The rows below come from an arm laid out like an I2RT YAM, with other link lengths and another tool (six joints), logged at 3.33 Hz.
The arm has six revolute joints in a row. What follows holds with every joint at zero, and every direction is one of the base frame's. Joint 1 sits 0.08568 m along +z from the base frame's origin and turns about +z. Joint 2 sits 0.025 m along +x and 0.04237 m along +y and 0.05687 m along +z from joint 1 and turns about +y. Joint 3 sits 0.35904 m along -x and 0.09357 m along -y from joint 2 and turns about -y. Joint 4 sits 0.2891 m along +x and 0.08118 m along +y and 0.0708 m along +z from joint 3 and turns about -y. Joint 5 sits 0.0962 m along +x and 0.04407 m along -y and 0.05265 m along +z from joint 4 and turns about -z. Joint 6 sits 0.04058 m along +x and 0.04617 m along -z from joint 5 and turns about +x. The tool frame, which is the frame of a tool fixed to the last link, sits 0.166 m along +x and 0.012 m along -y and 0.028 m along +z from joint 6; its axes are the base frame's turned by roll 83.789, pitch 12.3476 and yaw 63.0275 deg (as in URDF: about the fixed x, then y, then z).
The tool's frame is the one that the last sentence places.
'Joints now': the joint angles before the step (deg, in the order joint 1, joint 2, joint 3, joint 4, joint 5, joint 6). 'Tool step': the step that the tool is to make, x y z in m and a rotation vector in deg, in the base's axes. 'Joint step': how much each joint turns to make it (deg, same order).
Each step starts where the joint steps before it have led.
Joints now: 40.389 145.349 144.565 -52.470 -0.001 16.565
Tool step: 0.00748 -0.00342 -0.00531 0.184 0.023 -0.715
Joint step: -0.515 0.944 0.801 0.244 -0.005 0.253
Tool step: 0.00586 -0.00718 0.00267 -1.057 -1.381 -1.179
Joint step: -0.159 -0.408 -0.708 0.688 1.968 -0.207
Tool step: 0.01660 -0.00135 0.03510 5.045 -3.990 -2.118
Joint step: -0.797 -2.882 -3.430 6.770 -0.192 1.897
